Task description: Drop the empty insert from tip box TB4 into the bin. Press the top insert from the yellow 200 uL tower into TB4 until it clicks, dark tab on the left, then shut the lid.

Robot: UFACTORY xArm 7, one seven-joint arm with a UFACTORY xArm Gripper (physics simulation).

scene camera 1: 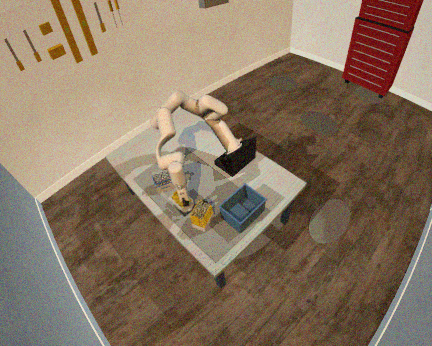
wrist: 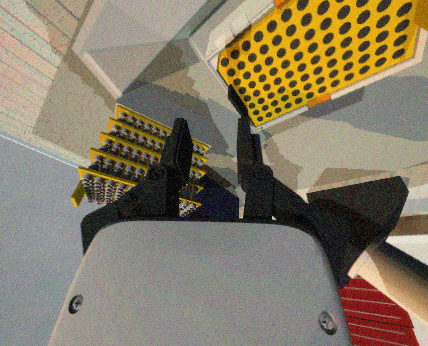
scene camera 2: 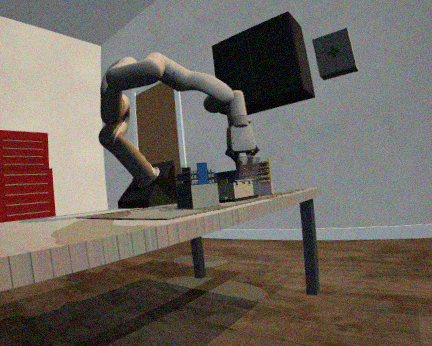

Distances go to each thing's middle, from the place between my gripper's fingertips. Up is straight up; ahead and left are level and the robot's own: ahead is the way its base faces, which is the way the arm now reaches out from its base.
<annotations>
Now: hand 260 mm to the right of the blue bin (wrist: 217, 202), 190 mm past it and 40 mm above it.
</annotations>
